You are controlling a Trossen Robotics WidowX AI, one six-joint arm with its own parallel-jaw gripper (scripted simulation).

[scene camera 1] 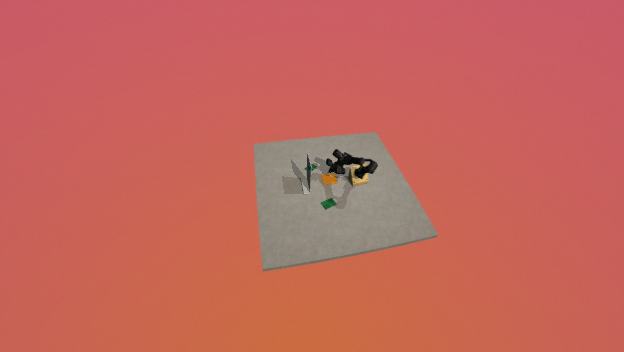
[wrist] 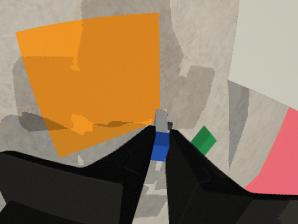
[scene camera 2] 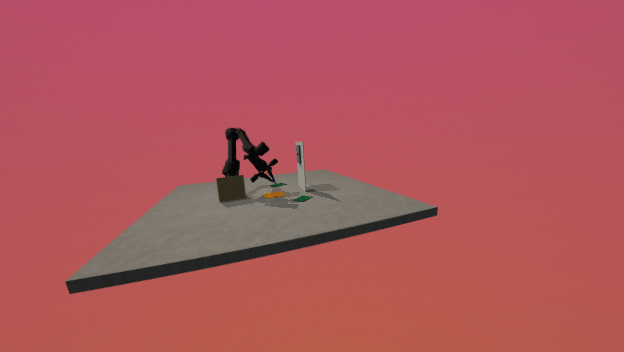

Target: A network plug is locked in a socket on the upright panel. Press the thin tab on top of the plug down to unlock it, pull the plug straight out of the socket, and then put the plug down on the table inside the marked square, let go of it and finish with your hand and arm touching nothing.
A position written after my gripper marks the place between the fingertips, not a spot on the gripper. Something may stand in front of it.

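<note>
An orange square (wrist: 95, 79) is visible to me, and so is a network plug (wrist: 161, 147). I can see my own gripper (wrist: 161, 134) as well.
</note>
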